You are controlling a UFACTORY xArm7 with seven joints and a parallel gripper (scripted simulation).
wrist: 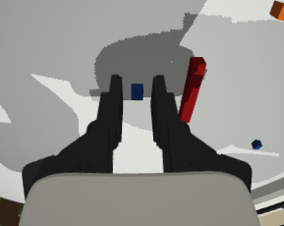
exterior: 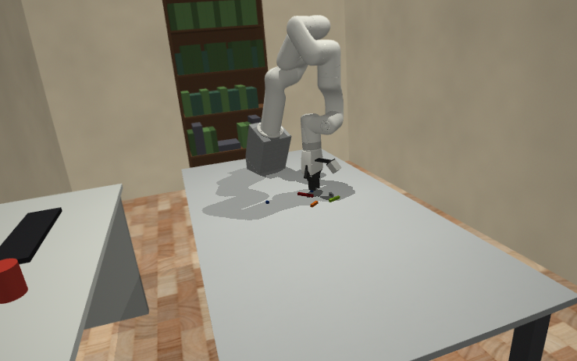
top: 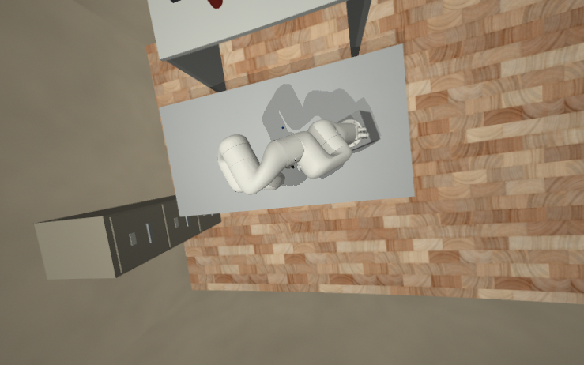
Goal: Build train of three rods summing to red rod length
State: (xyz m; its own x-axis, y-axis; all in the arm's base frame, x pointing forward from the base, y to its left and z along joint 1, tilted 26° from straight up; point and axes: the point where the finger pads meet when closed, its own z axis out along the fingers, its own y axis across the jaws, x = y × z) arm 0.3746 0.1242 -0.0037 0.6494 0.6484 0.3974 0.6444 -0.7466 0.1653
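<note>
The red rod lies 20 mm ahead of my hand, 40 mm to the right of it and 30 mm below it. The rest, counted from my hand: grey rod 60 mm ahead, 60 mm to the left, 30 mm below; then lime rod 110 mm ahead, 50 mm to the left, 30 mm below; then orange rod 130 mm ahead, 30 mm to the right, 30 mm below.
</note>
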